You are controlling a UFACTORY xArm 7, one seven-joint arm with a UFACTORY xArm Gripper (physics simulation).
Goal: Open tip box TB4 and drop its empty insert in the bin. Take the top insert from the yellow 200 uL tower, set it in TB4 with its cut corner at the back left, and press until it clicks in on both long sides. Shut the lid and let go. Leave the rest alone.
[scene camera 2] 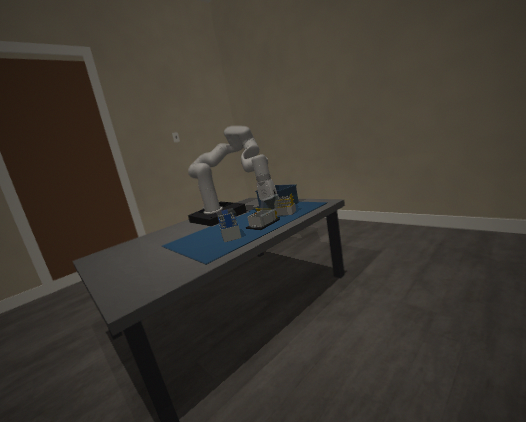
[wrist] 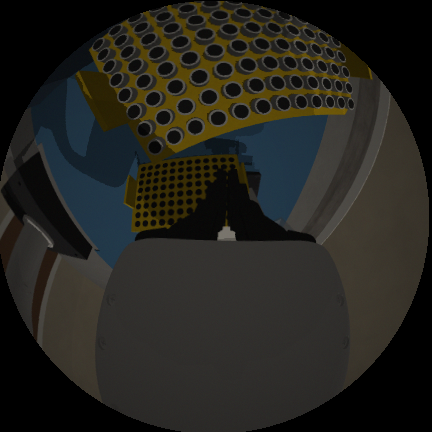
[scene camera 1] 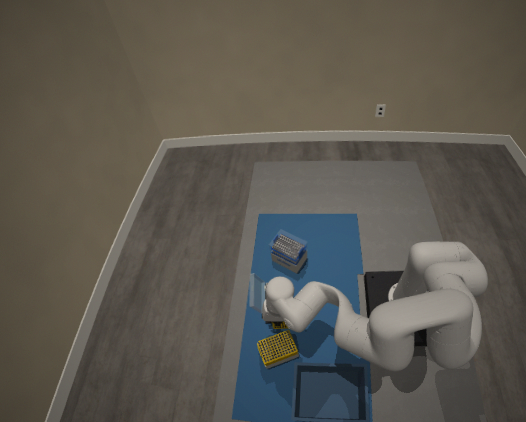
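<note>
My gripper is shut, with its fingertips together over an empty yellow insert full of dark holes. The insert is at TB4; whether it is seated or touched by the fingers cannot be told. TB4's clear lid stands open on the left in scene camera 1. The gripper and wrist hide most of the box there. The yellow tower stands beside TB4, with a tip-filled insert on top. A blue bin stands beyond the tower.
A blue tip tower stands on the blue mat on the other side of TB4. The arm's black base stands at the mat's side. The arm reaches across the mat above the things.
</note>
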